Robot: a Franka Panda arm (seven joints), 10 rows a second.
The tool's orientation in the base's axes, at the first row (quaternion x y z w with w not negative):
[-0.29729 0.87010 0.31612 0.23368]
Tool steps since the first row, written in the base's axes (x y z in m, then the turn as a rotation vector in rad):
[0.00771 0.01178 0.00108 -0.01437 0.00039 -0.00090]
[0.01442 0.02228 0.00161 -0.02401 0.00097 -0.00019]
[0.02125 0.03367 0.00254 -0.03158 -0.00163 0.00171]
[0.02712 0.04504 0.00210 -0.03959 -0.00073 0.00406]
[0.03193 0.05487 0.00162 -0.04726 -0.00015 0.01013]
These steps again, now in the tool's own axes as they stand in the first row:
[-0.01050 0.00266 0.00906 0.01065 0.00943 -0.00225]
[-0.01949 0.00496 0.01739 0.01690 0.01650 -0.00445]
[-0.02913 0.00790 0.02609 0.02213 0.02069 -0.00921]
[-0.03726 0.01090 0.03552 0.02612 0.02755 -0.01197]
[-0.04404 0.01363 0.04367 0.02778 0.03550 -0.01744]

